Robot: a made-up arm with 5 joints. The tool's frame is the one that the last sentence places.
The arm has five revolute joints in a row. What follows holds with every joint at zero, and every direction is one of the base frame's.
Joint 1 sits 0.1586 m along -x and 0.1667 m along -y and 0.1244 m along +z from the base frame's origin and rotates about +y.
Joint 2 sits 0.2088 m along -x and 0.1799 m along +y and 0.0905 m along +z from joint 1 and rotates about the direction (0.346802, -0.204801, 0.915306).
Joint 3 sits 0.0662 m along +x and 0.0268 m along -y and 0.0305 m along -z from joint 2 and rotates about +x.
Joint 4 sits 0.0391 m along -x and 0.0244 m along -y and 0.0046 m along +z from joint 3 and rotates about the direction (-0.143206, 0.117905, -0.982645).
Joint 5 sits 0.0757 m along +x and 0.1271 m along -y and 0.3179 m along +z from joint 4 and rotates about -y.
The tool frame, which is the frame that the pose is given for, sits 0.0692 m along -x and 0.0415 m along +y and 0.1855 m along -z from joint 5; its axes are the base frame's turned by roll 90, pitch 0 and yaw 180 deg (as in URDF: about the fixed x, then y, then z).
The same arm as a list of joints. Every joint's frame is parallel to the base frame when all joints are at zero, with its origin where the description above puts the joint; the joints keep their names.
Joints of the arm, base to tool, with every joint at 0 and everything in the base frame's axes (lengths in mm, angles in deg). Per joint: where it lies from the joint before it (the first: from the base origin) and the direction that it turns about. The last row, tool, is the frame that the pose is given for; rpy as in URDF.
joint 1: xyz -158.6 -166.7 124.4 axis 0 1 0
joint 2: xyz -208.8 179.9 90.5 axis 0.346802 -0.204801 0.915306
joint 3: xyz 66.2 -26.8 -30.5 axis 1 0 0
joint 4: xyz -39.1 -24.4 4.6 axis -0.143206 0.117905 -0.982645
joint 5: xyz 75.7 -127.1 317.9 axis 0 -1 0
tool: xyz -69.2 41.5 -185.5 rpy 90.00 0.00 180.00

